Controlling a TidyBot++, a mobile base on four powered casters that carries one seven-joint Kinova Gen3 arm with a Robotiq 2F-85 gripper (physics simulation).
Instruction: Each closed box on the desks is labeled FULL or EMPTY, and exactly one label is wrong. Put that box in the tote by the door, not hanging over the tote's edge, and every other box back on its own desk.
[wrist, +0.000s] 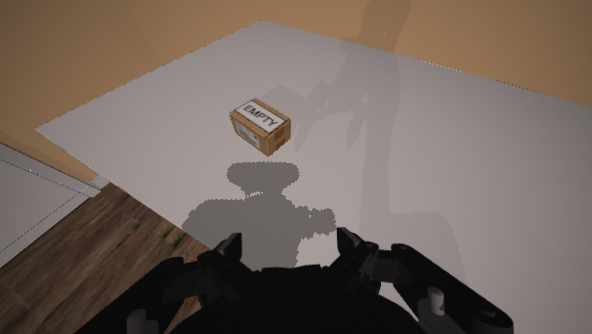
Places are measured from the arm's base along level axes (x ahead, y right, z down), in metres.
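Pixels of known places: gripper, fingertip midpoint: (290, 240).
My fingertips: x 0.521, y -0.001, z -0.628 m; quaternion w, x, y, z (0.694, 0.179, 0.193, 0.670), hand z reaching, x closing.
Behind a point stands the place of what it marks.
A small brown cardboard box (260, 127) @[x 0.692, y -0.046, z -0.603 m] with a white label reading EMPTY on its top sits closed on the desk (150, 110) @[x 0.791, y -0.290, z -0.553 m], left of the middle of the view. A printed sticker shows on its near side. My gripper (290, 240) @[x 0.521, y -0.001, z -0.628 m] is open, with nothing between its fingers. It is above the desk, on the near side of the box and apart from it. The tote and the other boxes do not show in this view.
Shadows of the arm and gripper fall across the desk top. A tan wall (125, 35) @[x 1.798, y -1.040, z -0.343 m] stands behind the desk. Wooden floor (100, 245) @[x 0.676, y -1.177, z 0.396 m] shows at the lower left, beside a white panel (35, 205) @[x 0.871, y -1.503, z 0.210 m] at the left edge.
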